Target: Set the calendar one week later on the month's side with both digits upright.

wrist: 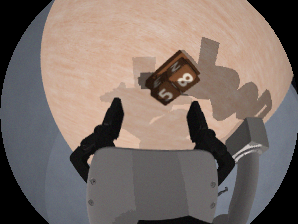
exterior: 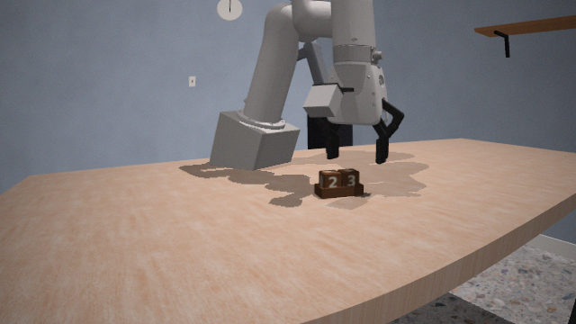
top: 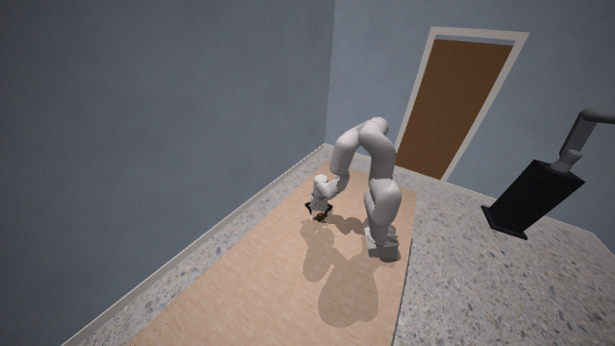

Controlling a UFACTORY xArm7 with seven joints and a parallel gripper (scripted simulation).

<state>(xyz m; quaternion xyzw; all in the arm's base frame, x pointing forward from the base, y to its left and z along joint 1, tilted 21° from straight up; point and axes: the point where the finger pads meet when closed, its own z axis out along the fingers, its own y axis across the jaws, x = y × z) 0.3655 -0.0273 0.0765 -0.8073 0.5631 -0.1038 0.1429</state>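
Right now my hand is 20 mm past the cube, 40 mm to the left of it and 40 mm above it. The rest, counted from my hand: brown wooden tray (20 mm behind, 30 mm to the right, 60 mm below).
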